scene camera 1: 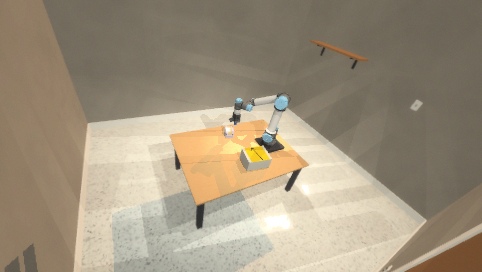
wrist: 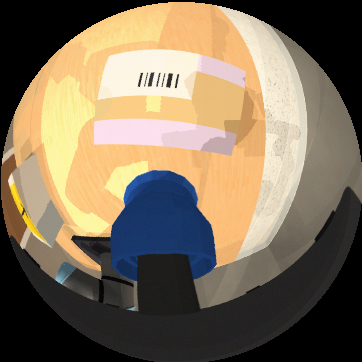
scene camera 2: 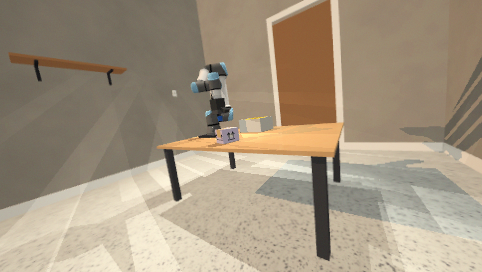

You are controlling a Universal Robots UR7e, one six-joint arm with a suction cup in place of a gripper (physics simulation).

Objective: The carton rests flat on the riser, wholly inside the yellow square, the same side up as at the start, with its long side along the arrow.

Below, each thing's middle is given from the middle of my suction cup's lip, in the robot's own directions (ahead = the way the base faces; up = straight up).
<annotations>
My suction cup is now 60 mm short of the carton (wrist: 164,97), 10 mm to the left of it and 110 mm above it. Also, from my suction cup: white riser (wrist: 34,203) 30 mm behind, 480 mm to the left, 100 mm below.
</annotations>
